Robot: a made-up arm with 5 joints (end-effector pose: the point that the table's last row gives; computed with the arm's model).
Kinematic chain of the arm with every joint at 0, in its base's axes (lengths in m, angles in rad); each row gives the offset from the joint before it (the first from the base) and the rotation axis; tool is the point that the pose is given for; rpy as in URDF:
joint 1: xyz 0.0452 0 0.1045 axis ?
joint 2: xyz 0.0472 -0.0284 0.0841 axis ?
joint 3: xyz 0.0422 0 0.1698 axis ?
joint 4: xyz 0.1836 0 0.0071 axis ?
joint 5: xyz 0.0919 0.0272 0 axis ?
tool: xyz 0 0 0 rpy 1.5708 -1.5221 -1.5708
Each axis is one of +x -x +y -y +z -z.
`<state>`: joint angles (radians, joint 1 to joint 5).
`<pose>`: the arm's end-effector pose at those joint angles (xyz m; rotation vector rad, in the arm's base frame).
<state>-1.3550 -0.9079 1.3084 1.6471 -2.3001</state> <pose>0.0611 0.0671 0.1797 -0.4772 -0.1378 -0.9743</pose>
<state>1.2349 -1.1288 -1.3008 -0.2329 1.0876</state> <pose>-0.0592 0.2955 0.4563 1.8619 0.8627 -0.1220</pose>
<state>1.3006 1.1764 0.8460 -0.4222 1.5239</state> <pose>0.0824 -0.1388 -0.0453 0.0290 0.0054 0.1746</pose>
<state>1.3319 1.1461 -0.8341 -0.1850 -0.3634</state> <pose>0.1594 -0.4738 0.1589 -0.7147 -1.4429 -1.4002</pose>
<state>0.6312 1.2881 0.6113 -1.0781 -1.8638</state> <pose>0.2319 -0.1379 -0.0479 0.5884 -0.7892 -2.3917</pose>
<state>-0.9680 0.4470 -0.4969 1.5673 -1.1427</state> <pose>0.2427 0.2848 0.2480 0.0472 -0.0252 -0.2233</pose>
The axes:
joint 1: -z
joint 2: +y
joint 3: +y
joint 4: +y
joint 5: -x

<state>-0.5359 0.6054 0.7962 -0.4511 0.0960</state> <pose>0.2778 0.1368 0.0496 0.1521 -0.6103 0.5642</pose>
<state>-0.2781 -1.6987 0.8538 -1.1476 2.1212</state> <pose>-0.0003 -0.0142 0.4347 2.2851 1.8238 0.5775</pose>
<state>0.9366 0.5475 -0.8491 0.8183 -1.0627</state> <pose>0.2959 -0.3429 0.3275 0.1086 -1.2392 -1.8259</pose>
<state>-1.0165 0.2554 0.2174 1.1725 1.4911</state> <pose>0.1993 0.2466 0.1733 0.0205 0.0950 2.4575</pose>
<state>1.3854 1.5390 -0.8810 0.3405 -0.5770</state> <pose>0.1210 -0.4107 -0.0321 -0.2516 -0.6302 -1.9474</pose>
